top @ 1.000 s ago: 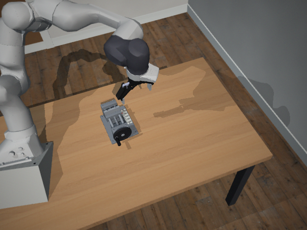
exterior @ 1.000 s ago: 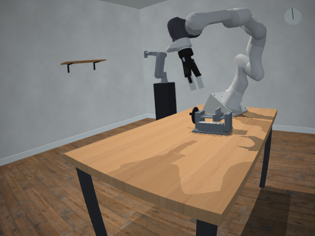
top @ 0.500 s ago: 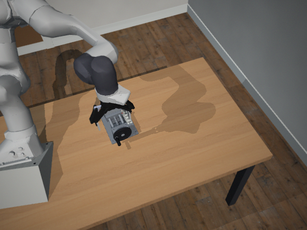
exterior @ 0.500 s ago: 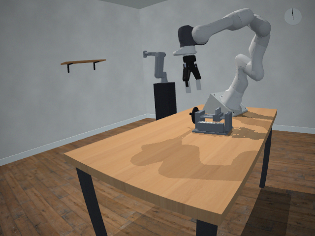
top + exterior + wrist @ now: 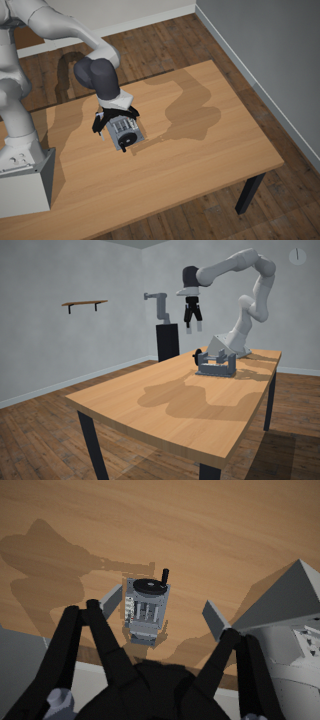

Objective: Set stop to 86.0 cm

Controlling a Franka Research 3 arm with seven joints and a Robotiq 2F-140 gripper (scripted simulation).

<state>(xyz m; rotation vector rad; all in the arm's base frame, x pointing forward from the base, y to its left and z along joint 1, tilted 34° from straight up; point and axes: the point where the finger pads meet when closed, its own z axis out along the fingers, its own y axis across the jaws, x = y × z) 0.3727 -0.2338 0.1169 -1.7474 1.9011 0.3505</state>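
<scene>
Now: hand 10 mm short of the black handwheel, 20 mm to the right of it and 150 mm above it. The rest, counted from my hand: sliding stop block 50 mm ahead, 170 mm to the left, 130 mm below.
</scene>
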